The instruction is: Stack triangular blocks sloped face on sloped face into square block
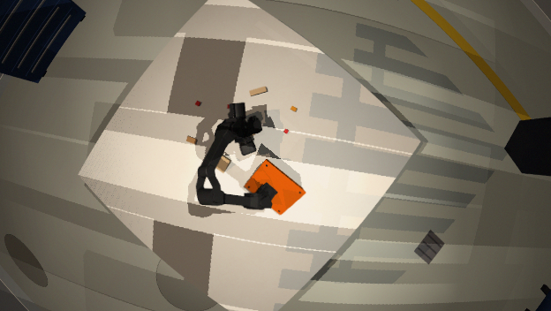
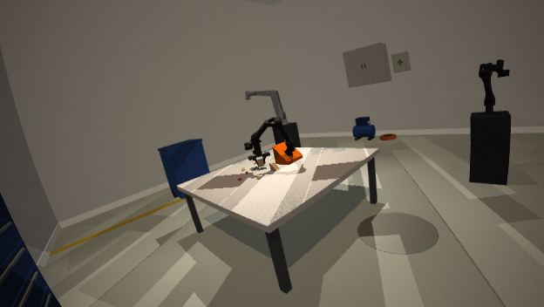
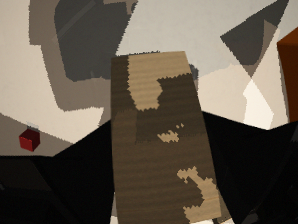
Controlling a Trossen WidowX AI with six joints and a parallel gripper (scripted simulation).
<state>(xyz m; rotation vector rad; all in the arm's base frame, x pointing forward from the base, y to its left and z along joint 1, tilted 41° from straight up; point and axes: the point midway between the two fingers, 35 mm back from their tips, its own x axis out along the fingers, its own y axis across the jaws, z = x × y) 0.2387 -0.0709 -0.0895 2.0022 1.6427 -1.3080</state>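
Right now my gripper tip is 10 mm to the right of the light wooden triangular block and 10 mm below it. Also, from my gripper tip: small orange cube 90 mm behind, 220 mm to the right, 30 mm below.
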